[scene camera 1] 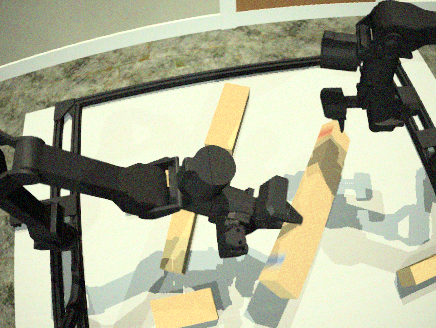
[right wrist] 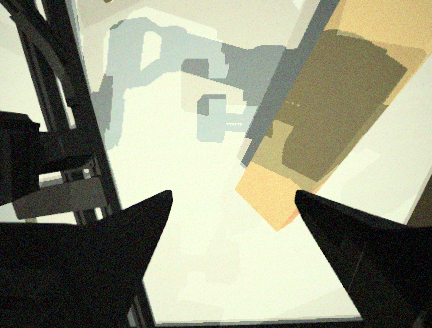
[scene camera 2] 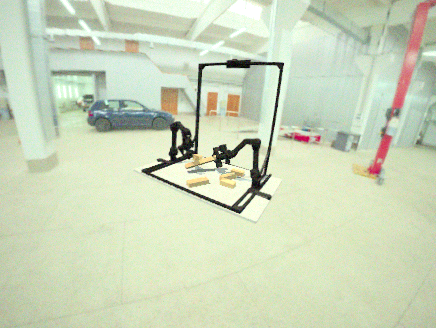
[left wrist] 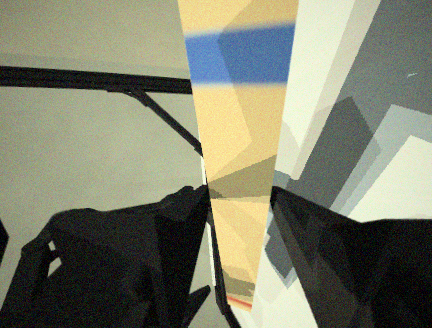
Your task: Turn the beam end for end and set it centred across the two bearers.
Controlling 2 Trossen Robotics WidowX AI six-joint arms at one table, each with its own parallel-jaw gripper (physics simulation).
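Frame: origin at the left arm's base, x right, y ahead, z up, level; centimetres.
Where they show: left gripper, between the fingertips: (scene camera 1: 295,223) (scene camera 2: 212,158) (left wrist: 239,191); right gripper, between the fingertips: (scene camera 1: 362,130) (right wrist: 233,195) (scene camera 2: 186,157) (left wrist: 199,267); left arm's base, origin of its link: (scene camera 1: 63,237) (scene camera 2: 255,187); right arm's base, origin of its link: (right wrist: 74,150) (scene camera 2: 173,160).
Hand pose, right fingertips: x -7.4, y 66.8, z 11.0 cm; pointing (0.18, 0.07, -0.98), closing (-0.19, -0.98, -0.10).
Things, the pixels of their top centre, and the offset from my right fingertips. "spot": a spot on its surface instead.
- bottom, a spot on its surface: (scene camera 1: 185,307) spot: dx +25.7, dy -41.2, dz -9.1 cm
- right edge, a spot on its surface: (scene camera 1: 420,272) spot: dx +30.3, dy +5.8, dz -6.6 cm
The beam (scene camera 1: 312,210) (scene camera 2: 192,165) (left wrist: 240,125) (right wrist: 320,130) is long and pale wooden, held above the table. In scene camera 1 its red-marked end points up and its blue-marked end down. My left gripper (scene camera 1: 302,220) (scene camera 2: 217,159) (left wrist: 239,191) is shut on the beam between the marks; one finger is partly hidden. My right gripper (scene camera 1: 367,129) (right wrist: 233,195) is open and empty above the table beside the red end. In the right wrist view that end lies nearer its right finger. Two separate wooden blocks (scene camera 1: 227,115) (scene camera 1: 180,245) lie left of the beam; which blocks are bearers is unclear.
Other wooden blocks lie at the bottom (scene camera 1: 185,307) and right edge (scene camera 1: 420,272) of scene camera 1. My left arm covers part of the table between the two left blocks. A black rail (scene camera 1: 200,78) borders the white table.
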